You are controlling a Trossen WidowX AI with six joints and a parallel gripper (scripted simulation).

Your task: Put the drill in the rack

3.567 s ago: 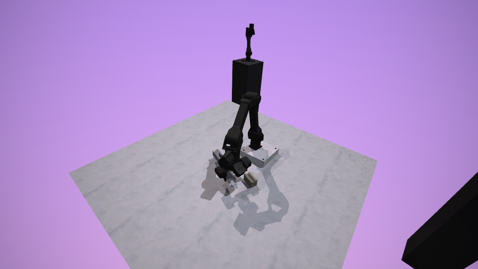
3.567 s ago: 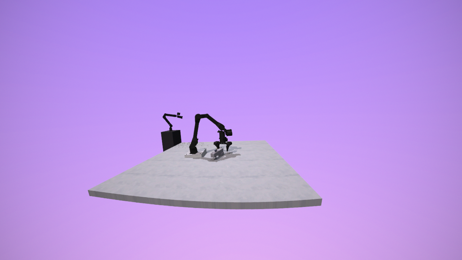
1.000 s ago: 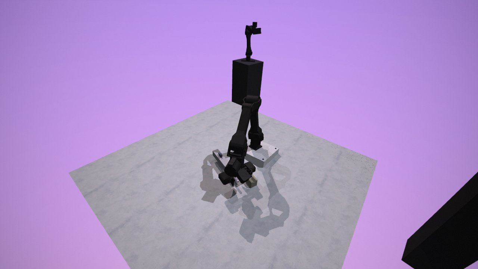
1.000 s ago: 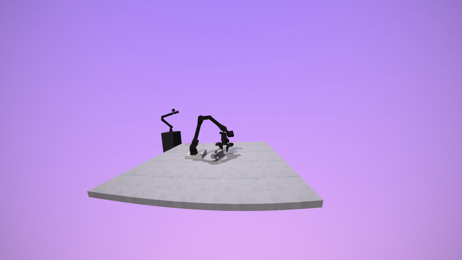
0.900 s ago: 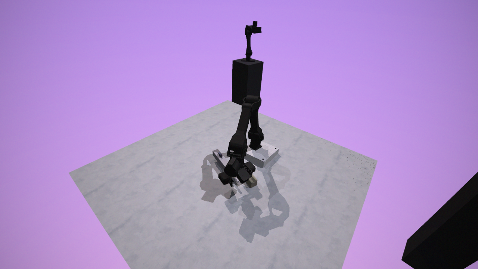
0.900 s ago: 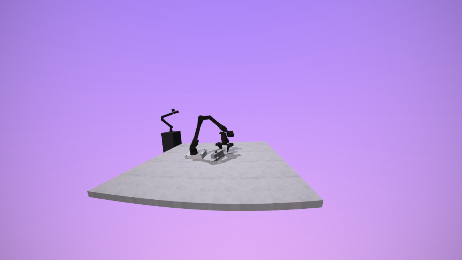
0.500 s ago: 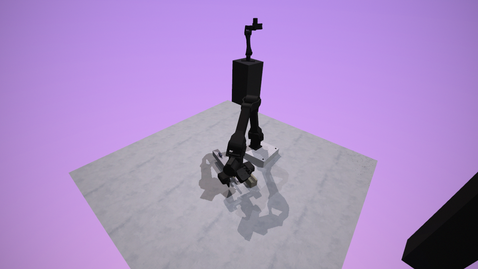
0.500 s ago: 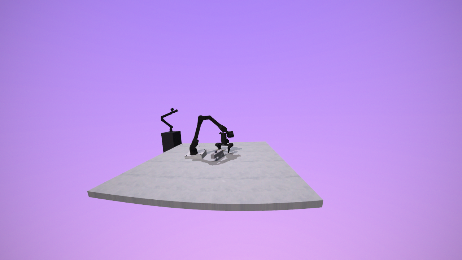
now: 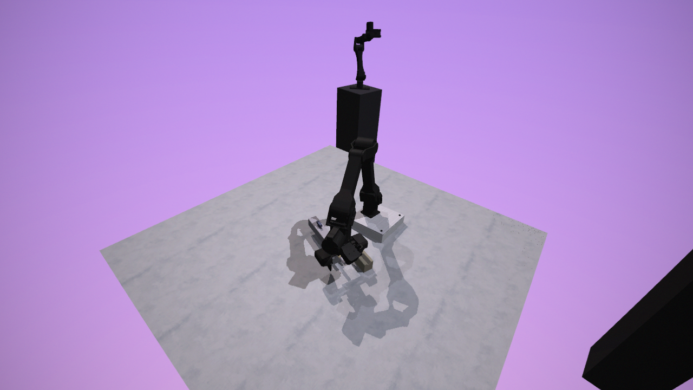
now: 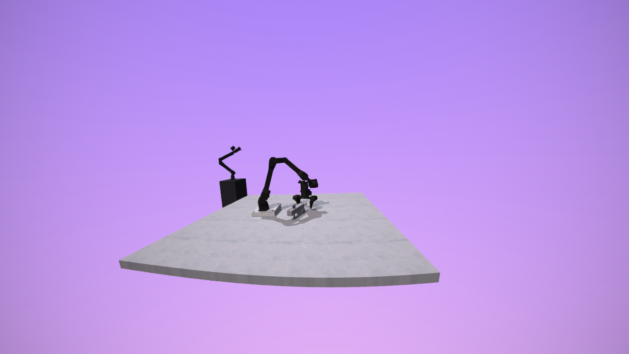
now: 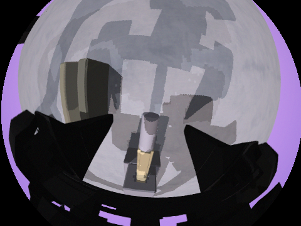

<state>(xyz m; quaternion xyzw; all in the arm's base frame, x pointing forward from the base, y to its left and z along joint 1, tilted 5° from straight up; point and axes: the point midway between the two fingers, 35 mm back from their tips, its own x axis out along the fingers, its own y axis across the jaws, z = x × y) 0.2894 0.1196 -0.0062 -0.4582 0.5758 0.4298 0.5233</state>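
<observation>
Now: gripper tip 4 cm to the left of the drill, 4 cm below it and 1 cm past it. The rest, counted from my gripper tip: rack 7 cm behind, 4 cm to the left, 1 cm above; long grey block 14 cm to the right, 3 cm behind, 3 cm above; key 17 cm to the right, 4 cm behind, 4 cm above.
</observation>
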